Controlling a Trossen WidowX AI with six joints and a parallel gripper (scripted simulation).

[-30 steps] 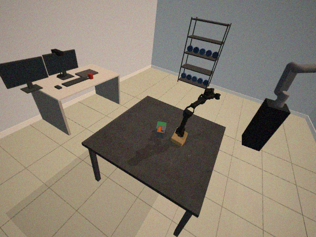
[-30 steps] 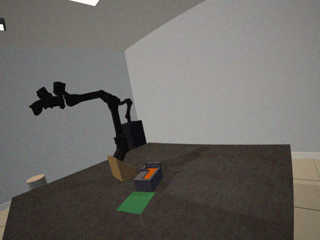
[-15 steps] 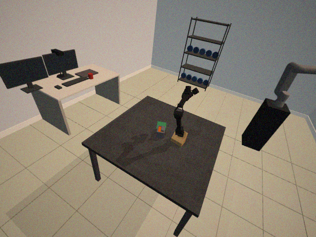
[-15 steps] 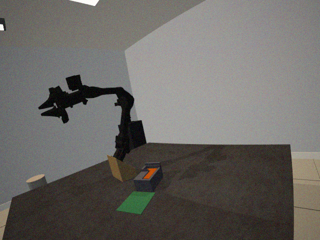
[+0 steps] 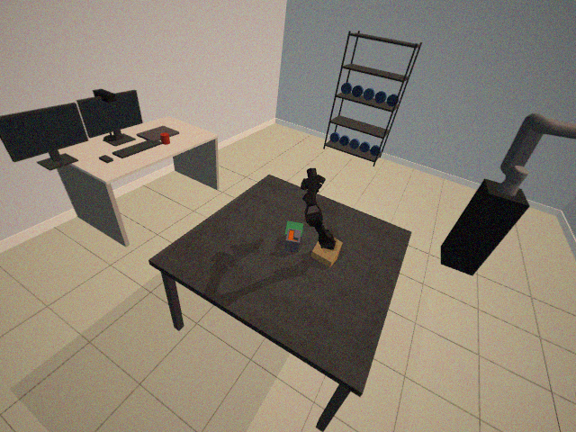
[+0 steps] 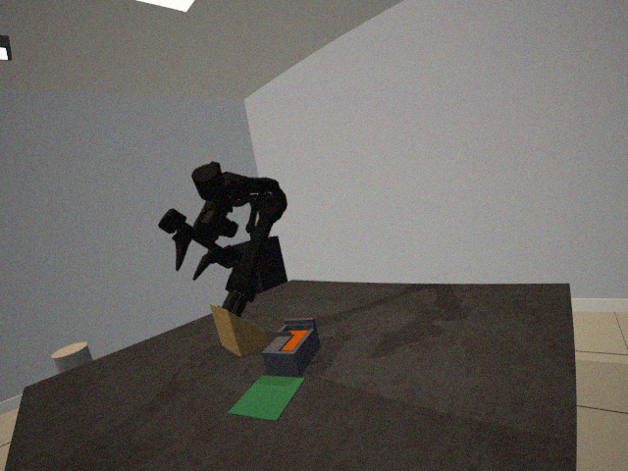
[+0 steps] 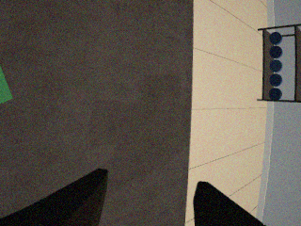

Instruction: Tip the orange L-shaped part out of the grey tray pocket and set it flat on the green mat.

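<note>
The orange L-shaped part lies 10 mm ahead of my gripper tip, 230 mm to the left of it and 250 mm below it. From my gripper tip the other things lie so: green mat (60 mm ahead, 70 mm to the left, 320 mm below).
</note>
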